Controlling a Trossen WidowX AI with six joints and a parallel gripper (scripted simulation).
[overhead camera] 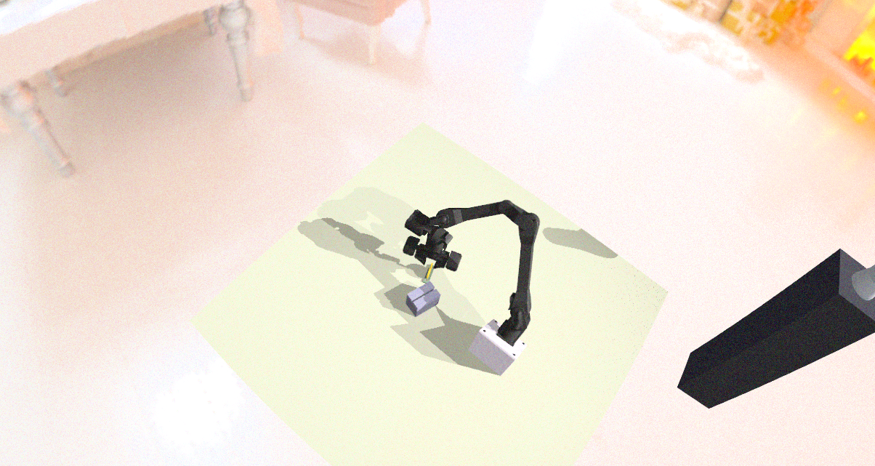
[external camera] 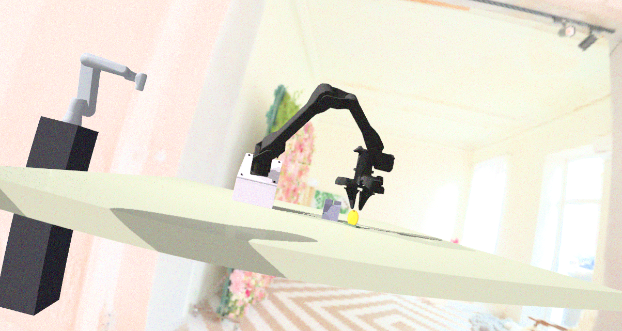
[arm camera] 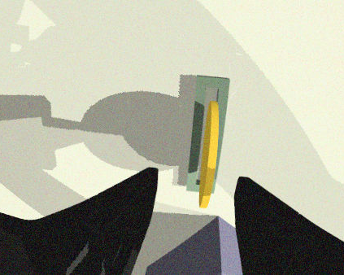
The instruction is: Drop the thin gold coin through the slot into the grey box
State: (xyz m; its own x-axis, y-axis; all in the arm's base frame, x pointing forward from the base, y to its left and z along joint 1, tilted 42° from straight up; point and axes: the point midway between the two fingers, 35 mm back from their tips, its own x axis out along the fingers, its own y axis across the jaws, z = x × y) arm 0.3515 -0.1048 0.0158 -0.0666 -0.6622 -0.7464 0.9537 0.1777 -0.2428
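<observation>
My gripper tip is now 3 cm above the gold coin and 1 cm past it.
</observation>
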